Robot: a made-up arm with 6 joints. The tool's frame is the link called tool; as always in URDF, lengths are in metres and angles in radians. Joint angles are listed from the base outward. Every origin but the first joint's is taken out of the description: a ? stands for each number. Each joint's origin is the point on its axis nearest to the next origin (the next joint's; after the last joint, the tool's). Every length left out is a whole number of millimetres.
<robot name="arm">
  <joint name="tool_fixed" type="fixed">
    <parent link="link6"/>
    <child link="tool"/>
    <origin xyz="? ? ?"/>
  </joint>
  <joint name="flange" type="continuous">
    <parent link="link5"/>
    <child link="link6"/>
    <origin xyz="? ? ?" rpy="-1.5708 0 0.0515"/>
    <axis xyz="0 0 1"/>
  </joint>
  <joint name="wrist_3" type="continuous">
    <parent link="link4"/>
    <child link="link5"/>
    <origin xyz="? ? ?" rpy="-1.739 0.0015 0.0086"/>
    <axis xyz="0 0 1"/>
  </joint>
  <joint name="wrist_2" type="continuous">
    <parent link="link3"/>
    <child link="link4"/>
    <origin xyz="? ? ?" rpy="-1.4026 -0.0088 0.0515"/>
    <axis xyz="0 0 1"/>
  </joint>
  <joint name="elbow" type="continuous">
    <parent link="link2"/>
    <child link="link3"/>
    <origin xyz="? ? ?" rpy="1.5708 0 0"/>
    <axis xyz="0 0 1"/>
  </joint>
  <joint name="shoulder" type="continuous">
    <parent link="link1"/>
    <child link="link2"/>
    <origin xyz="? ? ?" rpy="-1.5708 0 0"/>
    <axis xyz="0 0 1"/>
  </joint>
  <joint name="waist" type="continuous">
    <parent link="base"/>
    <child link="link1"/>
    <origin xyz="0.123 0.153 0.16" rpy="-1.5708 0 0"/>
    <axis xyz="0 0 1"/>
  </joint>
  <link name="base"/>
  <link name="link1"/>
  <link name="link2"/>
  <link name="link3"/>
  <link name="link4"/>
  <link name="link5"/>
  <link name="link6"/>
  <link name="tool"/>
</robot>
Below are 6 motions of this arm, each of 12 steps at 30 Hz.
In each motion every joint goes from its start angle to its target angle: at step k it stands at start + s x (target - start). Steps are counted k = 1, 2, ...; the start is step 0. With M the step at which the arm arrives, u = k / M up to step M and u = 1 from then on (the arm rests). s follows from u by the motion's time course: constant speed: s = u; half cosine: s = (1 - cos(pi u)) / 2; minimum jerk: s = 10 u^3 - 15 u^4 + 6 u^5.
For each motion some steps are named. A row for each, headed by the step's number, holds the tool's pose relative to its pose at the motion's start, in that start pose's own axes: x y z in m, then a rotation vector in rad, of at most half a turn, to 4 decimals.
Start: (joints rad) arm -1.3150 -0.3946 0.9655 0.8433 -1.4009 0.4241
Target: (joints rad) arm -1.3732 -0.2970 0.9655 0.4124 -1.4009 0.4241
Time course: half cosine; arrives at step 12
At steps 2, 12:
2: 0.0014 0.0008 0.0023 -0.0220 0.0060 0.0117
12: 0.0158 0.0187 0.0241 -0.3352 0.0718 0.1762

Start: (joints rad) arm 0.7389 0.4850 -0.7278 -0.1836 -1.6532 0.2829
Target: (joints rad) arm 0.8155 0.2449 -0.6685 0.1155 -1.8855 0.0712
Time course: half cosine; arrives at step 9
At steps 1, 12:
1: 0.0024 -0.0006 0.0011 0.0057 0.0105 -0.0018
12: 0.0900 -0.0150 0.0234 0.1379 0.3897 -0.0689

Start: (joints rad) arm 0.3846 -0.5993 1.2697 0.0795 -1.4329 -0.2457
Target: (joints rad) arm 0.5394 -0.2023 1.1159 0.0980 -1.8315 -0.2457
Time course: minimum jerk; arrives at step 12
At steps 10, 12:
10: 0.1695 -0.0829 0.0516 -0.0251 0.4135 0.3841
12: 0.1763 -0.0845 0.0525 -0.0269 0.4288 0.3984

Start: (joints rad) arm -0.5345 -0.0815 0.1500 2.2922 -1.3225 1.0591
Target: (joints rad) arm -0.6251 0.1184 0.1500 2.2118 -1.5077 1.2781
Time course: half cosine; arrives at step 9
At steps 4, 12:
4: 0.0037 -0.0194 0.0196 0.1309 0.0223 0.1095
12: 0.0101 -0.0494 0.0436 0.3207 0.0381 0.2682

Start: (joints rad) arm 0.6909 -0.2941 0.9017 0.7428 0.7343 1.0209
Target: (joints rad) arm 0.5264 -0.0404 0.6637 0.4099 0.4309 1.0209
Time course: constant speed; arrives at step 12
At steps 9, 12:
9: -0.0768 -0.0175 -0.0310 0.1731 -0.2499 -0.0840
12: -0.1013 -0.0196 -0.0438 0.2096 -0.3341 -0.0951

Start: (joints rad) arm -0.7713 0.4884 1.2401 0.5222 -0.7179 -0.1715
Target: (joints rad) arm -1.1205 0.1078 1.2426 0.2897 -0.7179 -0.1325
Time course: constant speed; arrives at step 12
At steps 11, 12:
11: -0.1004 0.0130 -0.1069 -0.2987 -0.4921 0.2273
12: -0.1082 0.0135 -0.1203 -0.3262 -0.5369 0.2410

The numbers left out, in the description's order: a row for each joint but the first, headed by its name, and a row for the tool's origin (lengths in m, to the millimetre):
tool: 0 -0.035 0
flange: -0.116 0.126 0
wrist_3: 0.04 0.086 0
wrist_2: -0.046 -0.053 0
elbow: 0.19 0.021 0
shoulder: 0.07 -0.1 0

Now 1 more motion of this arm.
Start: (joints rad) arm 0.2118 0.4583 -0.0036 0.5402 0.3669 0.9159
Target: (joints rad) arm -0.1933 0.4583 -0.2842 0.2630 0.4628 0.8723
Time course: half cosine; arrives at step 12
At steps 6, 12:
6: -0.0669 -0.0038 -0.0220 -0.0864 -0.4058 0.0141
12: -0.1133 -0.0066 -0.0597 -0.2083 -0.8023 0.0089

